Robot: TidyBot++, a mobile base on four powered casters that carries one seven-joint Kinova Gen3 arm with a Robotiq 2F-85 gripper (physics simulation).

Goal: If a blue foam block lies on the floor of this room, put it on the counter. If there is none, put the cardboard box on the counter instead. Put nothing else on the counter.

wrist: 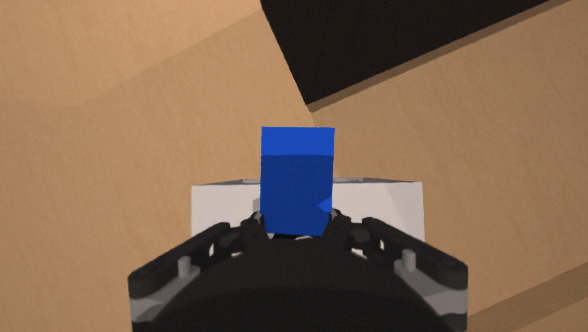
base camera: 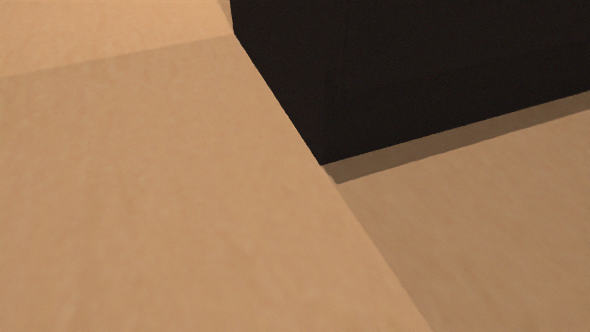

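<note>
A blue foam block [wrist: 297, 180] is held between the fingers of my gripper [wrist: 296, 214] in the wrist view. My gripper is shut on it, with one finger at each side of the block's near end. The block sticks out beyond the fingertips, above the white front of my base. The gripper and the block do not show in the base camera view. The counter cannot be made out for certain in either view, and the cardboard box does not show.
A large black object [base camera: 425, 65] [wrist: 370, 40] with straight sides stands on the wood-coloured floor [base camera: 150, 200] [wrist: 125, 175], ahead and to the right, one corner pointing towards me. The white base body [wrist: 380, 205] shows below the block. Shadows lie across the floor.
</note>
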